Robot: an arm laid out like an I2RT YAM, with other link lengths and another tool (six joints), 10 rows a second.
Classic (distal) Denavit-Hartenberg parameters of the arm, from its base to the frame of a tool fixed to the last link. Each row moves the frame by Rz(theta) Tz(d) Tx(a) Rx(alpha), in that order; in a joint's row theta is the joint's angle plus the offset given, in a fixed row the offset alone. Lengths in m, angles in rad.
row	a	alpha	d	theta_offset
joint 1	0.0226	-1.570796	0.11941	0
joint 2	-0.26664	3.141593	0	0
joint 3	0.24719	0	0	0.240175
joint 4	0.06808	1.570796	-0.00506	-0.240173
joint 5	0	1.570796	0.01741	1.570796
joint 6	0.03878	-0.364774	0.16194	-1.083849
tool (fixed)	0	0	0.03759	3.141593
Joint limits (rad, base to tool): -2.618..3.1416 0..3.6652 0..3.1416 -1.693..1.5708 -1.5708..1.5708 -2.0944..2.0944
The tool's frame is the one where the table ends.
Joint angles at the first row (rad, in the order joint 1, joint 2, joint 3, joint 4, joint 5, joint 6):
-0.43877, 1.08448, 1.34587, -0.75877, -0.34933, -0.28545
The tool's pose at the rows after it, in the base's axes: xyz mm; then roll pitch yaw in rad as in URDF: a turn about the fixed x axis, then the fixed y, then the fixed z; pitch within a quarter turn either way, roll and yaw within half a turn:
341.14 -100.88 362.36 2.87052 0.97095 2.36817
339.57 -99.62 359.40 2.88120 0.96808 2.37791
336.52 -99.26 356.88 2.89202 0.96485 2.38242
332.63 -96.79 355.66 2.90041 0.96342 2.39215
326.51 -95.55 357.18 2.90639 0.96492 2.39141
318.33 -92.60 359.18 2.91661 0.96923 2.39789
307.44 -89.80 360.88 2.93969 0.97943 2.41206
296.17 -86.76 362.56 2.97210 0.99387 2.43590
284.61 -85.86 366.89 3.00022 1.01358 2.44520
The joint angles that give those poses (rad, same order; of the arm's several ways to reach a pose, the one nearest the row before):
-0.43558, 1.08304, 1.33830, -0.75933, -0.34709, -0.28663
-0.43190, 1.07588, 1.32805, -0.76196, -0.34238, -0.28964
-0.43086, 1.06562, 1.31884, -0.76859, -0.33531, -0.29122
-0.42859, 1.05180, 1.31200, -0.77978, -0.33378, -0.29527
-0.42943, 1.03392, 1.31275, -0.79834, -0.32777, -0.29615
-0.42887, 1.00855, 1.31260, -0.82287, -0.32219, -0.30113
-0.42938, 0.97349, 1.30755, -0.85076, -0.31072, -0.31295
-0.42912, 0.93643, 1.30181, -0.87858, -0.29725, -0.33054
-0.42952, 0.90070, 1.30321, -0.90388, -0.27535, -0.34152

